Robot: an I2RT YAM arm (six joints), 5 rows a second.
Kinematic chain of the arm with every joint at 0, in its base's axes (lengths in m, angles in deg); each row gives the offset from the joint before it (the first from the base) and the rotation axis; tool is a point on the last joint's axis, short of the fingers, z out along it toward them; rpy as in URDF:
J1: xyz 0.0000 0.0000 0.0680 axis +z
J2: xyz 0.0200 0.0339 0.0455 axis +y
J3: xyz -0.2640 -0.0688 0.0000 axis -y
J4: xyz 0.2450 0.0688 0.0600 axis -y
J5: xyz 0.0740 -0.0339 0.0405 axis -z
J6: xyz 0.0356 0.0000 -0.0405 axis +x
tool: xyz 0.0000 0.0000 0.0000 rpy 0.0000 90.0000 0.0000
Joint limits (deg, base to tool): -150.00..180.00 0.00..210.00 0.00..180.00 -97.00..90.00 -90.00..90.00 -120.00..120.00
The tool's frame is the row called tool.
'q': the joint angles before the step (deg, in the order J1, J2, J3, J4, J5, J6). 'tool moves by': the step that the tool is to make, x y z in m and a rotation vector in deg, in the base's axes. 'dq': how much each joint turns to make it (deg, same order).
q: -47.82 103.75 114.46 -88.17 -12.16 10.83
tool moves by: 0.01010 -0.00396 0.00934 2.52 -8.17 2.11
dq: 0.01 1.67 3.75 1.51 -8.02 -0.12
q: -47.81 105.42 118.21 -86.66 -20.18 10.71
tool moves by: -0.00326 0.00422 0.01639 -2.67 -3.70 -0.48
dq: 0.00 -1.71 1.24 1.80 -0.75 0.80
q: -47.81 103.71 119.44 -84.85 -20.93 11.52
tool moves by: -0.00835 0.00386 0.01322 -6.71 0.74 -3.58
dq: 0.00 -2.83 -0.76 2.82 6.06 1.35
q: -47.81 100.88 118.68 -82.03 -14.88 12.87
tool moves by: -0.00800 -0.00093 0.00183 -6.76 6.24 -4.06
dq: -0.08 -1.26 -0.96 0.45 9.98 -0.47
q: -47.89 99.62 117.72 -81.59 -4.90 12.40
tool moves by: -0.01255 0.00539 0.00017 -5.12 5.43 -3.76
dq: -0.10 -3.04 -3.55 0.67 8.31 -0.06
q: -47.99 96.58 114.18 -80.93 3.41 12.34
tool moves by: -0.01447 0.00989 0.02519 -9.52 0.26 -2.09
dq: 0.00 -3.80 0.71 2.57 6.72 -1.50
